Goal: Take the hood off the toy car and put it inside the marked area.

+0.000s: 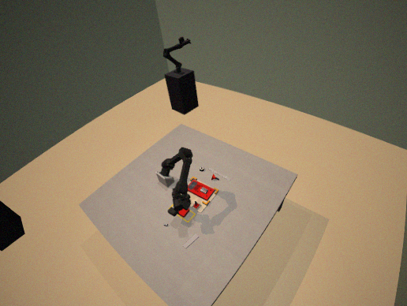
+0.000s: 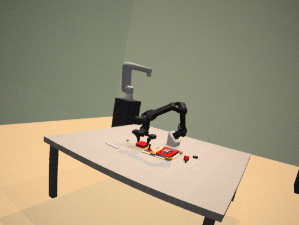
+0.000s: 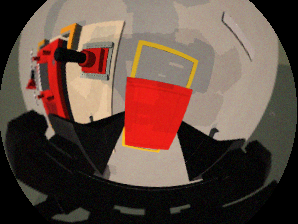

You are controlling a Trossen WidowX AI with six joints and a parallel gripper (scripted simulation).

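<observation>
The hood is right at my gripper tip. Also, from my gripper tip: black wheel 390 mm to the left, 160 mm behind, 10 mm below.
</observation>
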